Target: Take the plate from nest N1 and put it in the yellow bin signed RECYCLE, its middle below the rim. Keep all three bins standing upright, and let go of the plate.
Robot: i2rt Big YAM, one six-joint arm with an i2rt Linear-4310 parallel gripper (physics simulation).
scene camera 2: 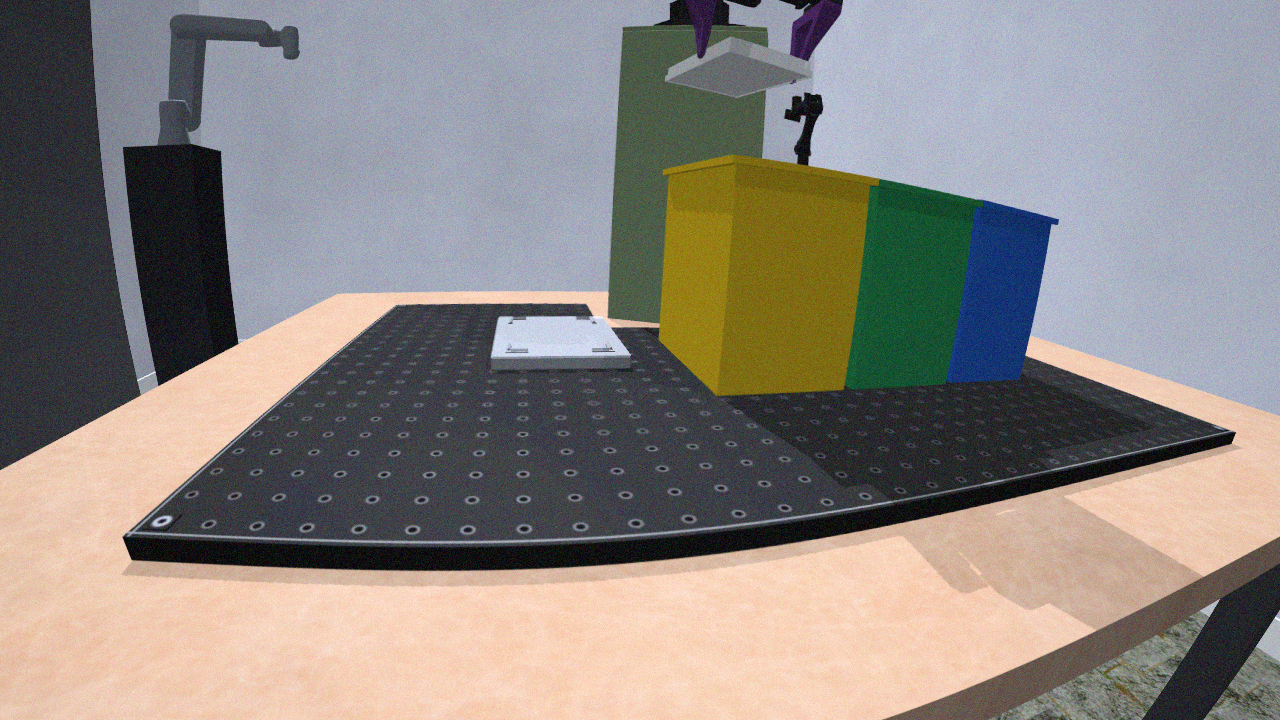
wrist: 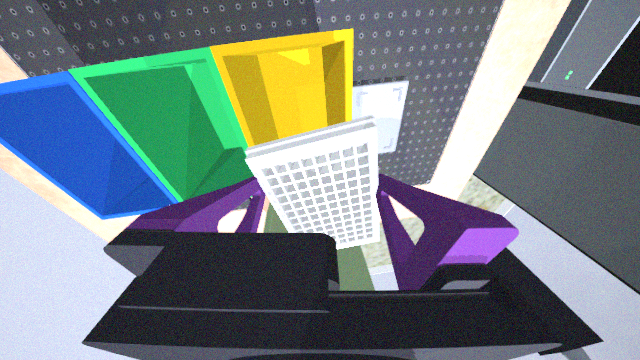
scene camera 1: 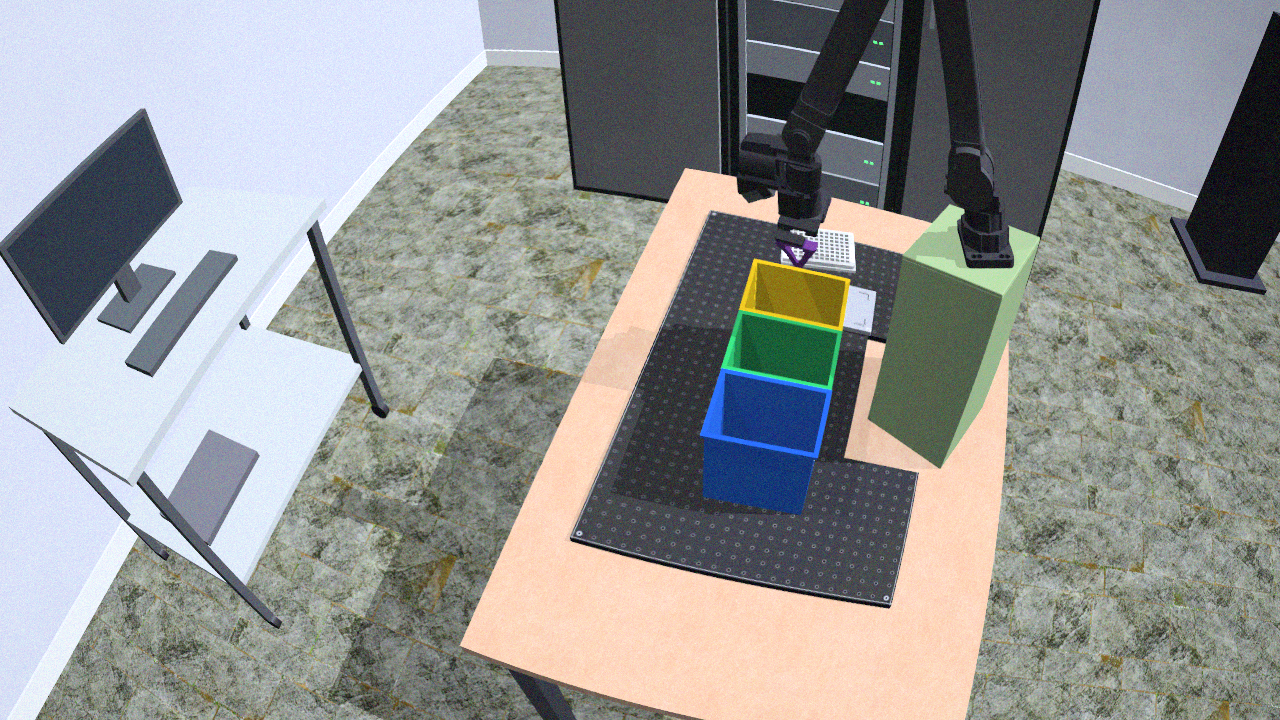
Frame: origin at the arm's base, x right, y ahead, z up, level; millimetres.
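Where they show: gripper, between the fingertips: (scene camera 2: 748, 69) (wrist: 320, 180) (scene camera 1: 804, 247); arm's base, origin of its link: (scene camera 1: 985, 246).
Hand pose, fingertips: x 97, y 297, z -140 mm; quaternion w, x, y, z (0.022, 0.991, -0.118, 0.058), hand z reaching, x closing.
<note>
Things, the pixels of their top centre, and the offset from my fingertips. Level surfaces: height alone.
- white well plate, centre of its top: (wrist: 329, 212) (scene camera 2: 734, 61) (scene camera 1: 819, 243) dx +0, dy -25, dz +13 mm
- yellow bin, centre of its top: (scene camera 2: 759, 171) (wrist: 299, 132) (scene camera 1: 797, 293) dx -14, dy +6, dz -94 mm
- green bin, centre of its top: (scene camera 2: 872, 189) (wrist: 192, 148) (scene camera 1: 784, 349) dx -143, dy +24, dz -94 mm
- blue bin, centre of its top: (scene camera 2: 957, 205) (scene camera 1: 769, 411) (wrist: 88, 165) dx -271, dy +40, dz -93 mm
- flat white nest, centre of its top: (scene camera 2: 555, 330) (scene camera 1: 837, 301) (wrist: 377, 123) dx +146, dy -85, dz -259 mm
- black perforated board, height of its surface: dz -274 mm
The white well plate (scene camera 1: 832, 249) (scene camera 2: 737, 71) (wrist: 325, 190) is held by its edges between the purple fingers of my gripper (scene camera 2: 750, 57) (wrist: 320, 180), roughly level. Both are above the rim of the yellow bin (scene camera 1: 799, 300) (scene camera 2: 792, 286) (wrist: 290, 90), with a gap between plate and rim in scene camera 2. In the wrist view the plate covers the near end of that bin's opening. The green bin (scene camera 1: 787, 353) (scene camera 2: 913, 286) (wrist: 150, 110) and blue bin (scene camera 1: 759, 474) (scene camera 2: 998, 304) (wrist: 65, 135) stand upright beside it. The bins' signs do not show.
A flat white nest (scene camera 1: 861, 308) (scene camera 2: 562, 340) (wrist: 377, 102) without a plate lies beside the yellow bin on the black perforated board (scene camera 1: 751, 555) (scene camera 2: 429, 456); its label is unreadable. The tall green pedestal (scene camera 1: 930, 358) (scene camera 2: 684, 214) carries the arm's base. Dark server racks (scene camera 1: 640, 98) stand behind the table.
</note>
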